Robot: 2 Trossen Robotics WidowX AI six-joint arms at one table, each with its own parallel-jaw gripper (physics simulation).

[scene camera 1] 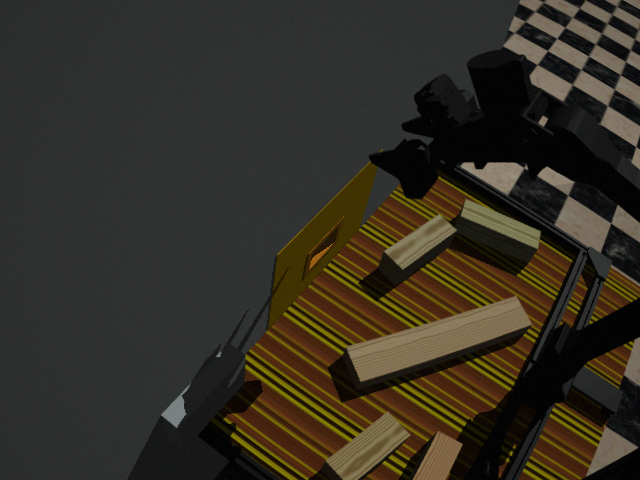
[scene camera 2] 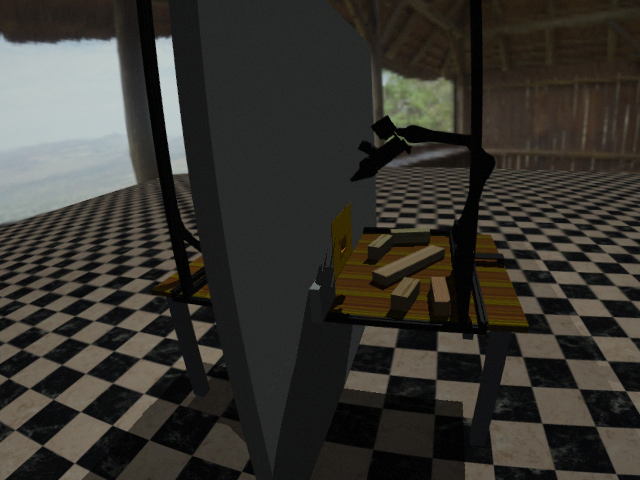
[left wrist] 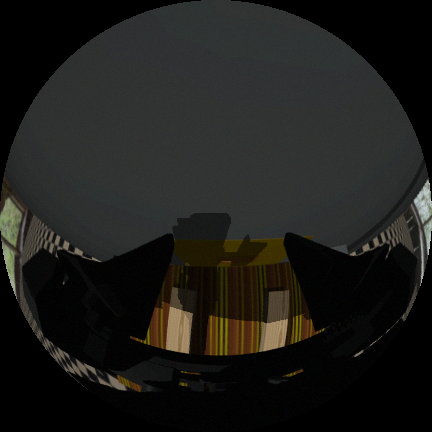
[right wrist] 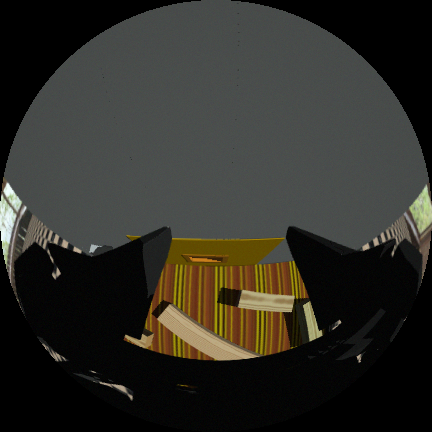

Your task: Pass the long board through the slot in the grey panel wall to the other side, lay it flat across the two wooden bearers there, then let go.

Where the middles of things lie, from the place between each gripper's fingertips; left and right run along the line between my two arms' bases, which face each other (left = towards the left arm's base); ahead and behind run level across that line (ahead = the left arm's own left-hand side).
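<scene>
The grey block (scene camera 1: 195,407) is well below my left hand, a long way behind it and a bit to the right of it.
Counted from my right hand, the grey block is far below, well behind and slightly to the left.
</scene>
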